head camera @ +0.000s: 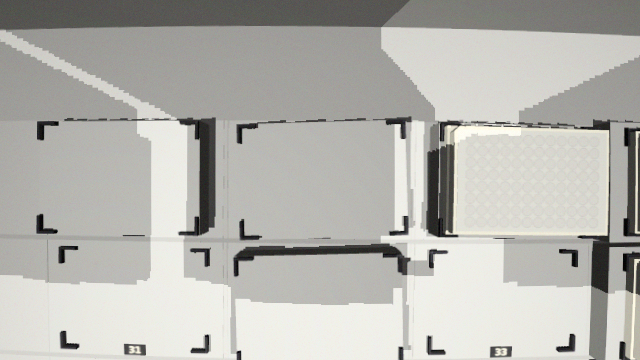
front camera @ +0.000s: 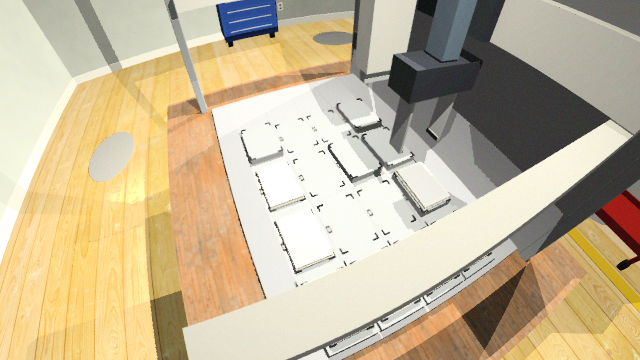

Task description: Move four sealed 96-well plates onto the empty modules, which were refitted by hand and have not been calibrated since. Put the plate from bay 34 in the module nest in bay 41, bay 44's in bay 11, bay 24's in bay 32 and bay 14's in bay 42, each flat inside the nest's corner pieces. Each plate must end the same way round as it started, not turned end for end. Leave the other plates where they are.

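Seen in the pictures: gripper, between the fingertips: [front camera: 414,141]; robot's base, origin of its link: [front camera: 243,136].
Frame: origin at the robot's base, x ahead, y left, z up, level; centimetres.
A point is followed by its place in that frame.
Observation:
My gripper [front camera: 415,142] @(z 16.0, x 35.8, y 31.9 cm) is open and empty, its two jaws wide apart above the back row, near the bay 42 module; it does not show in the head view. The grey-white modules of bay 41 [front camera: 356,114] @(z 1.9, x 7.1, y 35.3 cm) [head camera: 95,180] @(z 1.9, x 4.5, y 36.2 cm), bay 42 [front camera: 382,145] @(z 1.9, x 22.5, y 35.0 cm) [head camera: 315,185] @(z 1.9, x 22.5, y 36.0 cm) and bay 32 [front camera: 354,157] @(z 1.9, x 23.5, y 25.3 cm) [head camera: 320,330] @(z 1.9, x 23.0, y 24.2 cm) have empty nests with black corner pieces. The empty bay 11 module [front camera: 261,142] @(z 1.9, x 7.4, y 4.2 cm) stands at the left in the front view. At the head view's right edge, slivers of the bay 44 plate [head camera: 638,185] @(z 2.1, x 49.4, y 36.1 cm) and bay 34 plate [head camera: 636,320] @(z 2.2, x 49.4, y 24.8 cm) show. The front beam hides bays 14 and 24.
A cream sealed plate [front camera: 424,185] @(z 3.3, x 40.0, y 36.1 cm) [head camera: 530,180] @(z 3.3, x 38.9, y 36.5 cm) sits in bay 43, beside the bay 42 module. Two other plates [front camera: 280,185] @(z 1.4, x 24.0, y 4.4 cm) [front camera: 305,240] @(z 1.4, x 40.3, y 4.3 cm) stand in the row of bay 11. Low nests 31 [head camera: 135,300] @(z 0.0, x 6.5, y 25.6 cm) and 33 [head camera: 500,300] @(z 0.0, x 39.0, y 25.8 cm) flank bay 32. A pale beam [front camera: 350,290] @(z 40.0, x 61.8, y -0.3 cm) crosses the front.

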